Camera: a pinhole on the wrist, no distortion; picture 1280 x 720 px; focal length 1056.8 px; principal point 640.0 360.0 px. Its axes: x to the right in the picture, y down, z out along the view. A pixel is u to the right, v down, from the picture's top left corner.
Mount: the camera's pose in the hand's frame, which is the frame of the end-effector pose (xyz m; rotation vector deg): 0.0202 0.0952 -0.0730 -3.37 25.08 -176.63
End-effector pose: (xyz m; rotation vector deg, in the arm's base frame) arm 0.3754 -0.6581 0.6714 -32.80 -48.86 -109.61
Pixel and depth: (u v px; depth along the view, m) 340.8 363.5 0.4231
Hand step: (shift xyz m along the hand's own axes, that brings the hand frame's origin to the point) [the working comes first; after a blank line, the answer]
In the camera's frame: -0.1198 0.0014 0.4231

0.1573 -0.0198 0.3287
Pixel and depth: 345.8 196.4 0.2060
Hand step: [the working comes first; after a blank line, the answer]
In the camera's frame: -0.0573 -0.0319 0.2060

0.0853 0.0705 0.1317
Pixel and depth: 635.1 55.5 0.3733
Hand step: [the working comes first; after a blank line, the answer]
In the camera's frame: -0.0017 -0.1076 0.3733

0.0350 0.0949 0.3152
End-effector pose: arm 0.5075 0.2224 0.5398 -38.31 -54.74 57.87
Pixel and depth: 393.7 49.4 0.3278
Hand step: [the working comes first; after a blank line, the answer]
In the camera's frame: -0.0764 -0.0963 0.3278

0.1079 0.0991 0.2659
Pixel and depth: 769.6 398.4 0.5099
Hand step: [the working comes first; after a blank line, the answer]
In the camera's frame: 0.0625 0.0185 0.5099

-0.0208 -0.0662 0.4133
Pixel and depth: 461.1 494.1 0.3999
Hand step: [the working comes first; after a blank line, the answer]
In the camera's frame: -0.0677 0.0507 0.3999

0.1054 -0.0624 0.2944
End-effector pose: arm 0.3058 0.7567 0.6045 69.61 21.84 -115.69
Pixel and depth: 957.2 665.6 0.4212
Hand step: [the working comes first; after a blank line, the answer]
In the camera's frame: 0.1264 0.1218 0.4212

-0.0861 -0.1428 0.3016
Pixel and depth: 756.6 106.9 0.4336
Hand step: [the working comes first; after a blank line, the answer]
In the camera's frame: 0.0478 -0.1038 0.4336

-0.0120 0.0729 0.3737
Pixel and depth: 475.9 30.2 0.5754
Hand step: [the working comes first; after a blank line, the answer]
In the camera's frame: -0.0893 -0.1796 0.5754

0.1293 0.1107 0.5263
